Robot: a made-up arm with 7 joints.
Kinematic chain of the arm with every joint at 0, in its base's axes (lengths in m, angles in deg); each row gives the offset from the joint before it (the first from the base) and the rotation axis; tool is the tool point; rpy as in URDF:
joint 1: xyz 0 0 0.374 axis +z
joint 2: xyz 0 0 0 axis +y
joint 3: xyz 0 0 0.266 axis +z
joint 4: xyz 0.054 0 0 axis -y
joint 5: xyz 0.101 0 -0.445 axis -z
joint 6: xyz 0 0 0 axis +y
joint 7: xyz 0.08 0 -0.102 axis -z
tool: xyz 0 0 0 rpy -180 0 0
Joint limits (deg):
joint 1: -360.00..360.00
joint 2: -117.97..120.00
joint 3: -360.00..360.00
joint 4: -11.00..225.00
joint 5: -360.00..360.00
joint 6: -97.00..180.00
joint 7: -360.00..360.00
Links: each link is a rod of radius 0.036 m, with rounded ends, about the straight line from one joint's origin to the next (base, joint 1, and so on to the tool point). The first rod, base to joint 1, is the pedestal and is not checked.
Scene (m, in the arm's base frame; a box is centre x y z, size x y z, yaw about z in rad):
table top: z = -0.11
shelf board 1: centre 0.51 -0.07 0 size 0.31 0.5 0.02 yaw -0.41
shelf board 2: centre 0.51 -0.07 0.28 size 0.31 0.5 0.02 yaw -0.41
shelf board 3: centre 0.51 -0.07 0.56 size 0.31 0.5 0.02 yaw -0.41
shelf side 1: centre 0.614 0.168 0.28 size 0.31 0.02 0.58 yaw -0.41
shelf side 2: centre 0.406 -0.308 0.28 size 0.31 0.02 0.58 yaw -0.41
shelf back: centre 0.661 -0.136 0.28 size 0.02 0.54 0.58 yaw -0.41
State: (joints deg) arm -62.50 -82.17 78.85 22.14 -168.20 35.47 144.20
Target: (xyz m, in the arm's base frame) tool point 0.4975 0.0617 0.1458
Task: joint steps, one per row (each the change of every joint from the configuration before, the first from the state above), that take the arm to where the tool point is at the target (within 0.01 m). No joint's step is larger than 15 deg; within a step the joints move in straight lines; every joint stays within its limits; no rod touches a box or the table.
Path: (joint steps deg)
1: 8.00 -2.52 -0.73 -2.49 -1.00 -12.74 0.00
2: 7.99 -2.52 -0.73 -2.50 -1.00 -12.74 0.00
3: 8.00 -2.53 -0.74 -2.49 -1.00 -12.75 0.00
4: 8.00 -2.52 -0.73 -2.50 -1.00 -12.74 0.00
5: 8.00 -2.52 -0.73 -2.49 -1.00 -12.74 0.00
6: -4.12 7.25 9.85 3.72 0.88 11.25 0.00
7: -4.12 7.25 9.84 3.73 0.88 11.25 0.00
8: -4.12 7.26 9.85 3.72 0.88 11.26 0.00
9: -4.12 7.25 9.84 3.73 0.88 11.25 0.00
10: -13.34 -7.15 -0.02 7.51 0.29 8.31 0.00
11: -13.35 -7.15 -0.02 7.51 0.28 8.30 0.00
12: -13.35 -7.15 -0.02 7.52 0.29 8.31 0.00

